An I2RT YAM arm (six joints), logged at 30 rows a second.
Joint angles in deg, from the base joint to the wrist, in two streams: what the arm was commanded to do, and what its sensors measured. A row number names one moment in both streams.
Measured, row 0: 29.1 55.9 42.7 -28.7 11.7 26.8
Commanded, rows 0 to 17: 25.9 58.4 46.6 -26.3 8.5 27.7; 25.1 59.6 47.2 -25.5 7.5 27.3; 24.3 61.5 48.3 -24.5 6.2 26.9; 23.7 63.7 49.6 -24.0 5.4 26.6; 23.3 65.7 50.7 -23.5 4.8 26.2; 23.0 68.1 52.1 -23.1 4.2 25.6; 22.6 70.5 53.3 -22.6 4.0 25.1; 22.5 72.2 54.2 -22.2 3.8 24.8; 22.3 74.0 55.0 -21.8 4.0 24.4; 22.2 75.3 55.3 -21.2 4.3 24.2; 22.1 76.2 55.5 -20.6 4.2 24.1; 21.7 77.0 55.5 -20.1 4.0 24.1; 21.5 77.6 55.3 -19.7 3.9 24.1; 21.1 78.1 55.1 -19.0 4.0 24.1; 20.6 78.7 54.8 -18.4 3.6 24.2; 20.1 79.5 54.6 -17.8 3.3 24.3; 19.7 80.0 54.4 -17.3 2.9 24.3; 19.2 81.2 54.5 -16.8 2.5 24.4
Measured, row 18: 20.4 79.5 53.3 -19.4 3.8 25.2
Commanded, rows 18 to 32: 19.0 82.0 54.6 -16.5 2.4 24.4; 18.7 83.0 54.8 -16.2 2.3 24.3; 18.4 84.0 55.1 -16.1 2.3 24.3; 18.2 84.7 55.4 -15.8 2.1 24.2; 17.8 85.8 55.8 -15.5 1.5 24.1; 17.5 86.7 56.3 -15.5 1.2 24.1; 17.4 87.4 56.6 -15.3 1.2 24.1; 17.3 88.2 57.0 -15.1 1.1 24.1; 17.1 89.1 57.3 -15.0 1.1 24.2; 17.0 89.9 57.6 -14.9 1.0 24.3; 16.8 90.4 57.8 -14.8 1.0 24.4; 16.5 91.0 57.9 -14.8 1.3 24.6; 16.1 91.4 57.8 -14.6 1.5 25.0; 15.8 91.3 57.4 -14.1 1.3 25.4; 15.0 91.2 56.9 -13.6 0.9 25.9
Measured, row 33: 16.5 90.9 55.0 -15.2 1.5 25.2
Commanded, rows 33 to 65: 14.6 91.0 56.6 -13.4 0.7 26.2; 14.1 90.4 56.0 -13.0 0.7 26.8; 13.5 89.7 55.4 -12.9 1.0 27.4; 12.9 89.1 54.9 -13.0 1.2 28.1; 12.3 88.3 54.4 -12.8 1.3 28.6; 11.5 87.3 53.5 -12.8 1.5 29.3; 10.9 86.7 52.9 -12.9 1.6 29.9; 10.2 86.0 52.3 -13.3 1.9 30.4; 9.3 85.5 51.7 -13.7 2.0 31.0; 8.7 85.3 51.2 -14.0 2.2 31.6; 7.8 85.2 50.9 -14.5 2.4 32.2; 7.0 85.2 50.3 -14.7 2.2 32.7; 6.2 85.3 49.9 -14.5 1.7 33.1; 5.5 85.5 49.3 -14.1 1.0 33.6; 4.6 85.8 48.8 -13.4 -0.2 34.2; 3.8 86.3 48.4 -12.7 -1.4 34.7; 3.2 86.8 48.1 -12.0 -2.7 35.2; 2.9 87.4 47.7 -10.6 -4.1 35.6; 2.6 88.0 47.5 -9.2 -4.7 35.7; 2.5 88.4 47.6 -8.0 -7.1 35.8; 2.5 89.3 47.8 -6.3 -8.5 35.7; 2.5 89.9 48.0 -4.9 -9.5 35.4; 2.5 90.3 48.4 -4.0 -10.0 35.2; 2.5 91.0 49.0 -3.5 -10.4 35.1; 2.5 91.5 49.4 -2.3 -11.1 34.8; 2.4 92.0 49.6 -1.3 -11.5 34.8; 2.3 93.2 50.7 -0.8 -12.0 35.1; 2.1 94.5 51.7 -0.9 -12.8 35.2; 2.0 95.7 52.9 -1.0 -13.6 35.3; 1.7 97.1 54.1 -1.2 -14.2 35.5; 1.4 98.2 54.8 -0.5 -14.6 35.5; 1.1 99.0 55.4 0.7 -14.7 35.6; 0.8 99.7 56.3 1.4 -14.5 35.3
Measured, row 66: 1.6 97.9 52.6 -2.1 -12.4 34.3
